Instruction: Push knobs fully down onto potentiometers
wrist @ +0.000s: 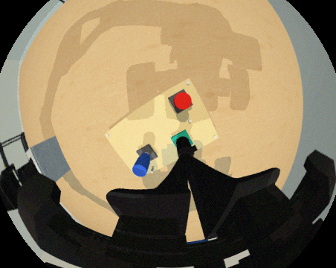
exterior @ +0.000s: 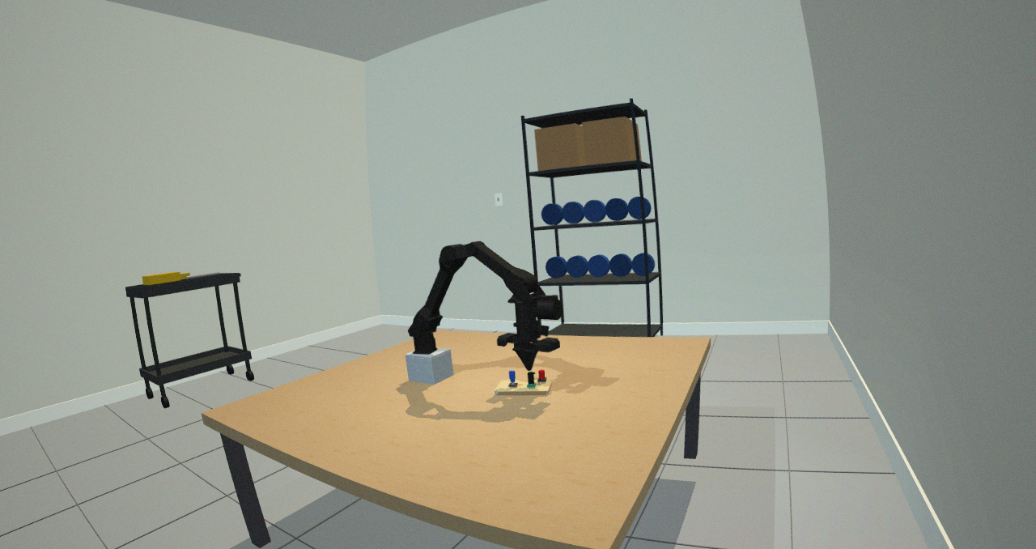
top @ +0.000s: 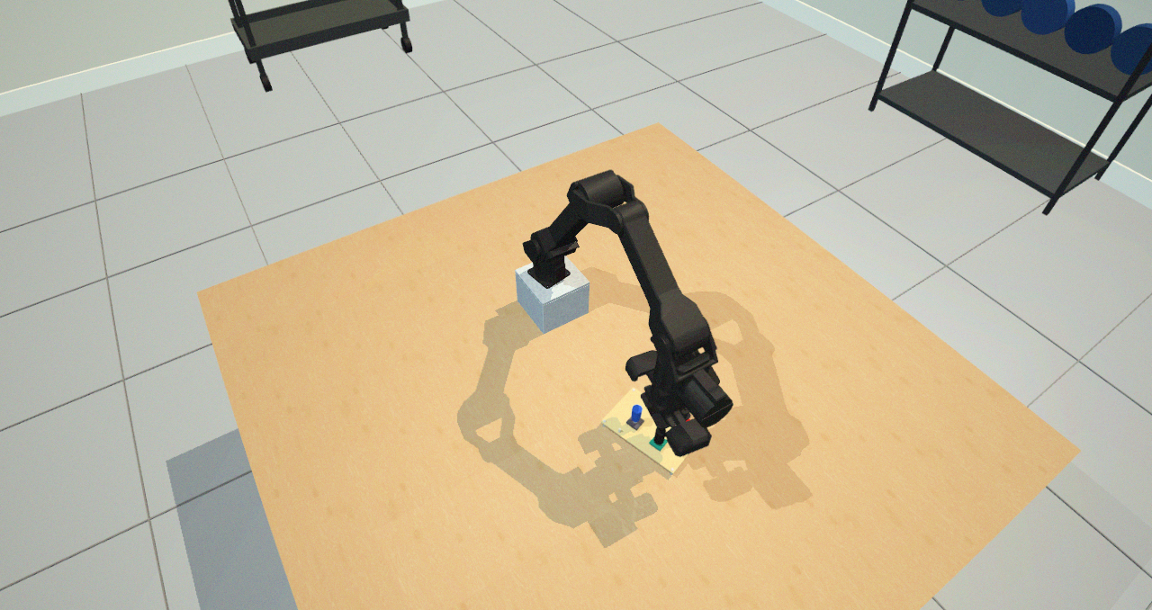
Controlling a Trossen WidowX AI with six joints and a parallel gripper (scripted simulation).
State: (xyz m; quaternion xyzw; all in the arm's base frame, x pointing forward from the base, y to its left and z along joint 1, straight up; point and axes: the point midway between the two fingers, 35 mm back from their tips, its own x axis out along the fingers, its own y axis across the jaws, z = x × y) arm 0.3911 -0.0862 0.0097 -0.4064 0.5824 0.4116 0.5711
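My gripper tip is 50 mm past the blue knob and 20 mm above it.
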